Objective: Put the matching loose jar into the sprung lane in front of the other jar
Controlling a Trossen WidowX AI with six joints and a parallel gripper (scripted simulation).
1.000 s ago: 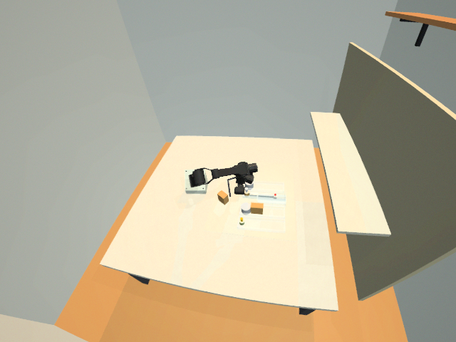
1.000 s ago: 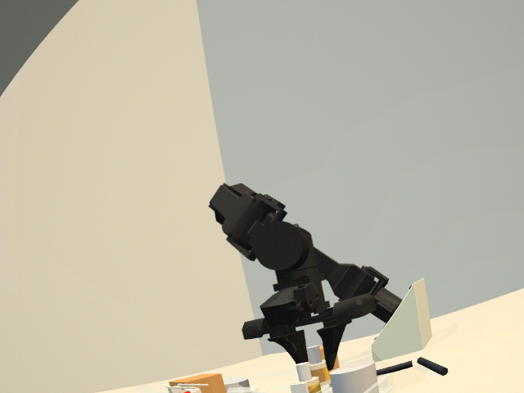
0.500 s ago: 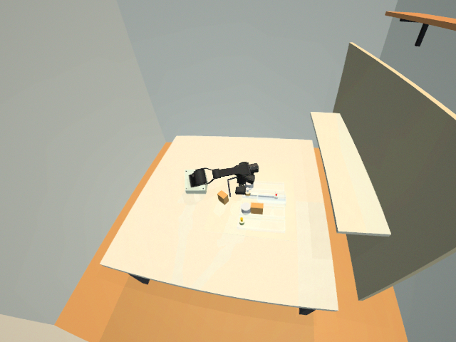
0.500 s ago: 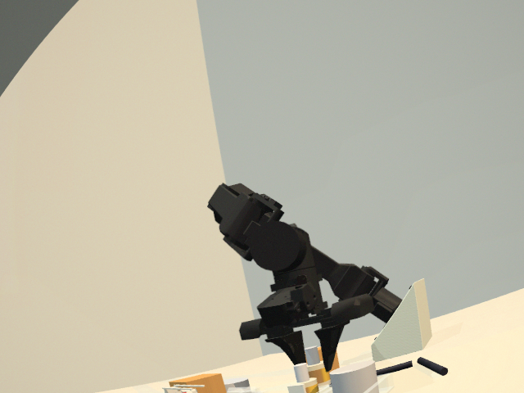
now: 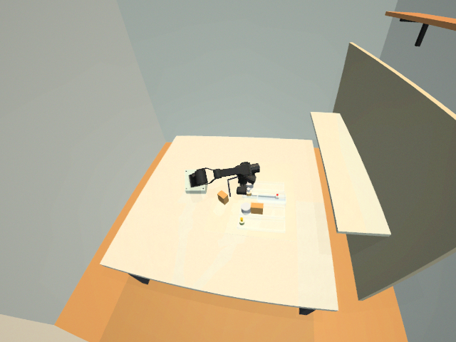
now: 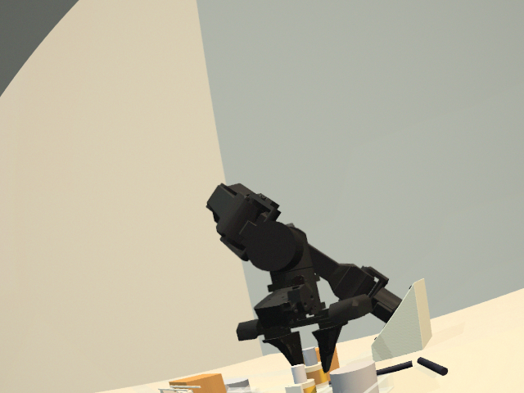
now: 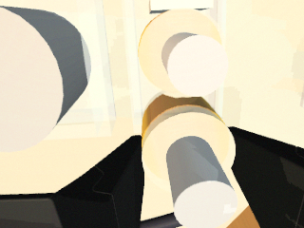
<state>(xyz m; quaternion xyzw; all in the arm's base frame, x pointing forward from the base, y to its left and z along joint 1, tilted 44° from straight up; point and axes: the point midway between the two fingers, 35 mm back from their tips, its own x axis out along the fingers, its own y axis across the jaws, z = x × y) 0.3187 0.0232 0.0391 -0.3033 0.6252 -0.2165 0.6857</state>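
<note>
Now: gripper tip 160 mm short of the sprung lane, 30 mm above it and 20 mm to the left of it. From my gripper tip the other things lie so: red mark 220 mm ahead, 20 mm to the right, 20 mm above; then pusher plate 150 mm ahead, 20 mm to the right; then shelf unit 530 mm ahead, 320 mm above, 50 mm to the left.
</note>
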